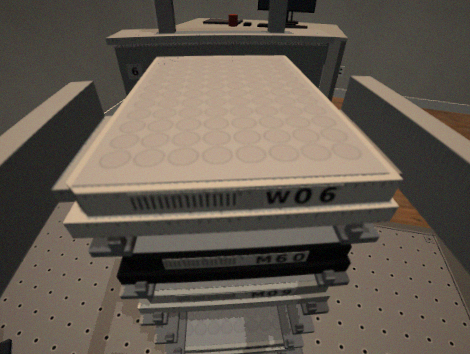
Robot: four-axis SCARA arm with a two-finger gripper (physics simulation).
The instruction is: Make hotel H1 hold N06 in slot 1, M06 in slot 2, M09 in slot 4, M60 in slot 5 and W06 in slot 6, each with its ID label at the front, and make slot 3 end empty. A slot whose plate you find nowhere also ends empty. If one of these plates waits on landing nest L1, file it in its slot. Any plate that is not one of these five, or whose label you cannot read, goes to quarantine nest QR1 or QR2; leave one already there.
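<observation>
My gripper (226, 100) is shut on plate W06 (225, 172), a pale plate with round wells, held level with its ID label facing me. W06 is at the top of hotel H1, just above the top pair of shelf brackets; whether it touches them cannot be told. Below it, black plate M60 (145, 265) sits with its label at the front. Under that is pale plate M09 (175, 298), label at the front and partly shaded. Lower down, part of another plate with round wells (212, 327) shows; its label and slot cannot be read. L1, QR1 and QR2 do not show.
Shelf brackets of hotel H1 (357, 231) stick out on both sides of the stack. A perforated deck (380, 295) lies below. Behind stands a desk (320, 34) with a red cup (233, 20) and a monitor (301, 6). A small sign reading 6 (134, 71) shows at left.
</observation>
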